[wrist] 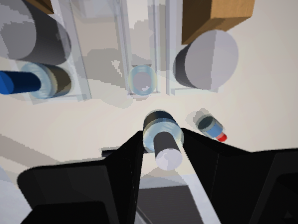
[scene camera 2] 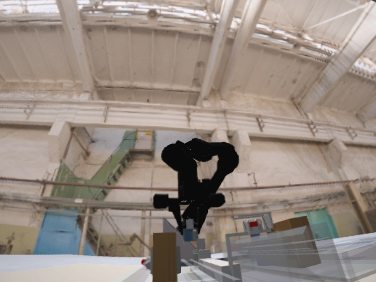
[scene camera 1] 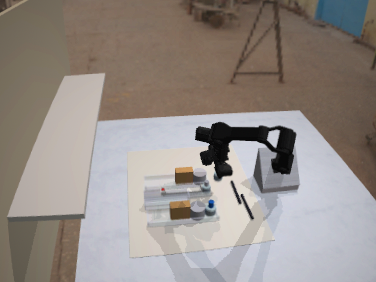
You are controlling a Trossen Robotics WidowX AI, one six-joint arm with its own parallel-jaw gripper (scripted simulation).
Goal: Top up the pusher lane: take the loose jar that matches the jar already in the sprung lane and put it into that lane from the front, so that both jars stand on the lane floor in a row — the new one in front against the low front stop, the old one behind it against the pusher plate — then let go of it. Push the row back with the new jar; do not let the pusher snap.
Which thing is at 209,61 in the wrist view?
A grey cylinder.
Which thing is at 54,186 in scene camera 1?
A shelf.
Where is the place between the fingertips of my gripper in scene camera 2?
190,234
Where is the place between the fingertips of my gripper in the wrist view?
At 161,133
